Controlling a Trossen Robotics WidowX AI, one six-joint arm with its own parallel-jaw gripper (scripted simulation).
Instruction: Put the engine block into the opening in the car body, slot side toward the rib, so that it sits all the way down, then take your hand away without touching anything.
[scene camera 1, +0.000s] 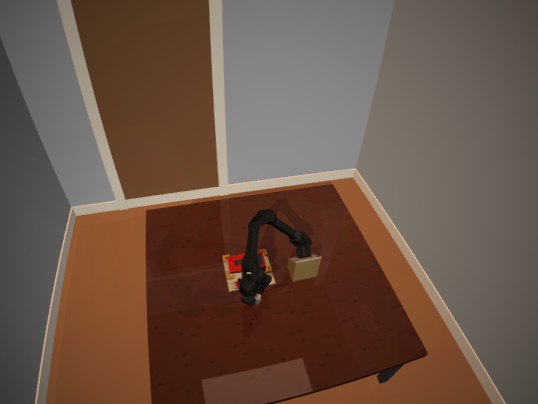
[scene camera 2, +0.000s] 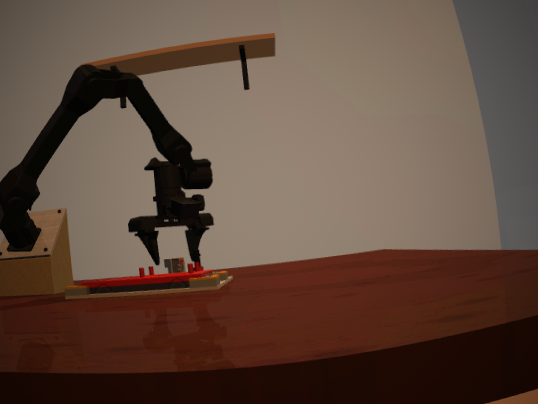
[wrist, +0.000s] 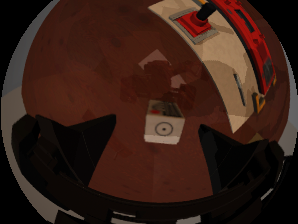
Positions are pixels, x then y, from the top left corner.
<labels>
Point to my gripper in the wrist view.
At 159, 124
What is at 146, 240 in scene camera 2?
My gripper.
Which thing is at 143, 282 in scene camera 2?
A red car body.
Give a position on an engine block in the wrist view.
At 164, 121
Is my gripper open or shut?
Open.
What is my gripper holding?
Nothing.
</labels>
